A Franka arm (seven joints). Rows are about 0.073 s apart.
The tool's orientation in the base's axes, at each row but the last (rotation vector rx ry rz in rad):
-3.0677, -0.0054, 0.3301
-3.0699, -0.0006, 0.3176
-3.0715, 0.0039, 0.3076
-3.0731, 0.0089, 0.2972
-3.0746, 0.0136, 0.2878
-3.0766, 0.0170, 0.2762
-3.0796, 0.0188, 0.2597
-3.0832, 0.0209, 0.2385
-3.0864, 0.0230, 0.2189
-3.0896, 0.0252, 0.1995
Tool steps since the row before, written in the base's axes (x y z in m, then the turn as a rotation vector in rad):
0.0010, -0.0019, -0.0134, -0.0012, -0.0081, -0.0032
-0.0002, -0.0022, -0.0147, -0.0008, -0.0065, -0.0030
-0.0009, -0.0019, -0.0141, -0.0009, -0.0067, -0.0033
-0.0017, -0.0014, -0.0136, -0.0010, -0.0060, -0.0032
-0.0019, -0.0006, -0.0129, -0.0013, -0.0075, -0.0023
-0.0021, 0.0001, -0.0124, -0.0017, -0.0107, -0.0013
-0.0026, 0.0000, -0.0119, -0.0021, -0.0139, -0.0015
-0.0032, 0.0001, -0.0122, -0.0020, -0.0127, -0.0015
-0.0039, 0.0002, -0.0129, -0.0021, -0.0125, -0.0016
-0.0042, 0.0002, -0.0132, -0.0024, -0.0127, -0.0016
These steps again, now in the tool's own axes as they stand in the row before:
0.0038, 0.0026, 0.0128, -0.0006, 0.0083, 0.0029
0.0028, 0.0030, 0.0143, -0.0002, 0.0067, 0.0027
0.0019, 0.0027, 0.0139, -0.0002, 0.0069, 0.0030
0.0009, 0.0021, 0.0136, -0.0004, 0.0062, 0.0030
0.0005, 0.0013, 0.0130, -0.0008, 0.0076, 0.0021
0.0001, 0.0006, 0.0126, -0.0014, 0.0108, 0.0010
-0.0006, 0.0006, 0.0122, -0.0017, 0.0140, 0.0011
-0.0013, 0.0005, 0.0125, -0.0016, 0.0128, 0.0012
-0.0020, 0.0005, 0.0133, -0.0017, 0.0126, 0.0013
-0.0025, 0.0005, 0.0136, -0.0020, 0.0128, 0.0013

